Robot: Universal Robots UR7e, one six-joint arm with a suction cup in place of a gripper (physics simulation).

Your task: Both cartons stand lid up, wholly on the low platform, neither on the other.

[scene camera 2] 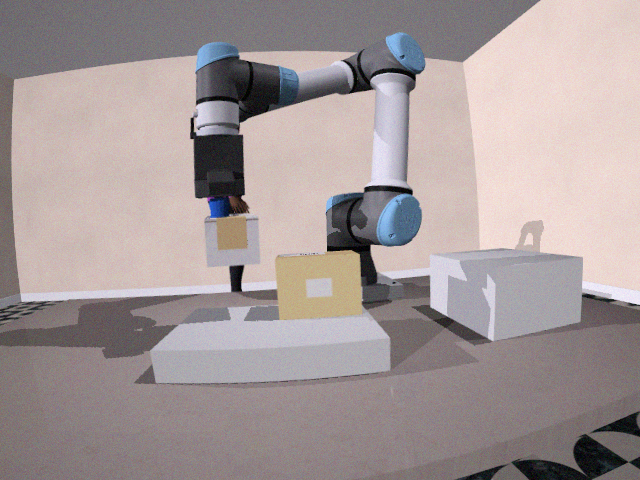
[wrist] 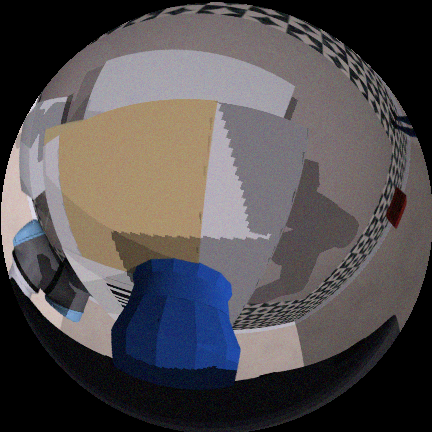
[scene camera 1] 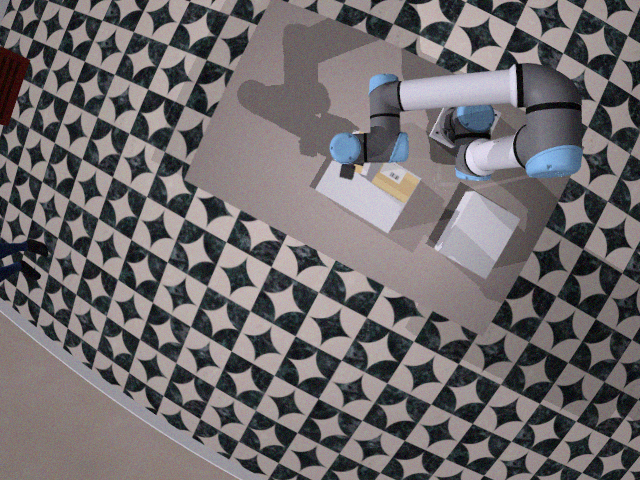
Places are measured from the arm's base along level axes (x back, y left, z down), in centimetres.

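Where they show: hand, tool point: [scene camera 2: 220,224] [wrist: 184,267]; arm's base, link origin: [scene camera 1: 459,126].
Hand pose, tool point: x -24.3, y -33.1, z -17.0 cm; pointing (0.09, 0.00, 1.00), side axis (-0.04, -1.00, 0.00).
Things, the pixels of their top centre, and the offset from my tool point.
- low white platform, top centre: [wrist: 156,114] [scene camera 2: 272,322] [scene camera 1: 367,183] dx -7.3, dy +6.8, dz +16.2 cm
- yellow carton, top centre: [scene camera 2: 316,254] [scene camera 1: 395,180] dx -3.8, dy +15.9, dz +6.2 cm
- white carton, top centre: [wrist: 139,310] [scene camera 2: 229,213] [scene camera 1: 360,151] dx +1.2, dy +1.8, dz -1.9 cm
- larger white box, top centre: [scene camera 2: 499,255] [scene camera 1: 480,235] dx -12.2, dy +51.1, dz +9.0 cm
The low white platform [scene camera 1: 356,198] [scene camera 2: 271,361] [wrist: 175,75] lies on the grey floor slab. A yellow carton [scene camera 1: 405,184] [scene camera 2: 292,289] stands upright near the platform's right end in scene camera 2, its barcode label on top. My gripper [scene camera 2: 219,212] [wrist: 175,272], a blue suction cup, is shut on a white carton [scene camera 1: 366,168] [scene camera 2: 252,253] [wrist: 260,170] with tan tape. That carton hangs about level, barcode label up, above platform height, left of the yellow carton and apart from it. The arm hides much of it in scene camera 1; its exact overlap with the platform is unclear.
A larger white box [scene camera 1: 478,232] [scene camera 2: 537,294] stands to the right of the platform in scene camera 2. The arm's base [scene camera 2: 382,291] is behind the platform. A person [scene camera 2: 236,279] stands far behind the held carton. A red object [scene camera 1: 11,85] [wrist: 397,207] lies far off.
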